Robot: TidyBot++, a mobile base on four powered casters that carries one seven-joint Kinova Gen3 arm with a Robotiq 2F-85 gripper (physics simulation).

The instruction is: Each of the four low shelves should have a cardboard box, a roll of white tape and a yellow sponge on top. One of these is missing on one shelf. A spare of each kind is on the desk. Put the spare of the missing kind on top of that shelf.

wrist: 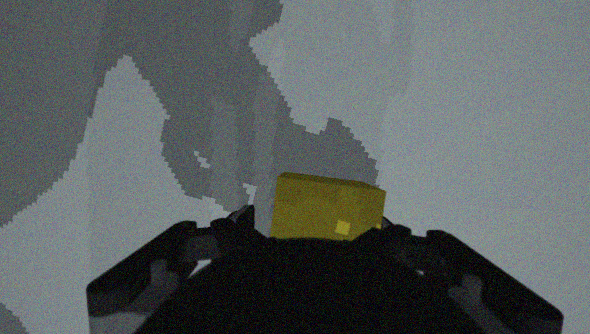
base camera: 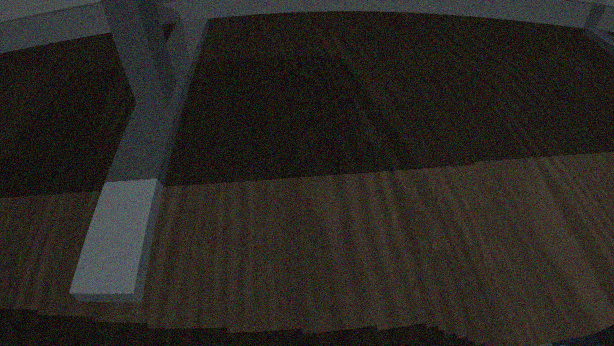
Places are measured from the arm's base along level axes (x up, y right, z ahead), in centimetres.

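Pixels of known places: gripper, fingertip midpoint: (wrist: 307,218).
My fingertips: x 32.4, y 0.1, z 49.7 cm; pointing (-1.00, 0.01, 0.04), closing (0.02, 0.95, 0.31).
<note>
Behind a point stands the place of what it marks.
A yellow sponge (wrist: 312,202) @[x 36.8, y -0.4, z 52.0 cm] lies on the pale desk top (wrist: 480,130) @[x 32.3, y 10.3, z 60.6 cm], low in the middle of the wrist view. Its lower part is hidden behind the dark gripper body. My gripper (wrist: 307,218) @[x 32.4, y 0.1, z 49.7 cm] is open, its fingertips on either side of the sponge. The sponge's right edge comes up to the right fingertip and seems to overlap it, while a gap shows at the left fingertip. Whether the sponge touches a finger cannot be told. The cardboard box, the white tape and the low shelves do not show in either view.
In the base camera view a pale grey desk leg and foot (base camera: 117,235) stand on the brown wooden floor (base camera: 350,250) @[x -39.7, y 6.2, z 30.3 cm], at the left. A pale beam (base camera: 350,5) @[x -38.0, y 14.5, z 102.0 cm] crosses the top of that view. A dark shadow covers the far part of the floor. The arm's shadow falls across the desk top.
</note>
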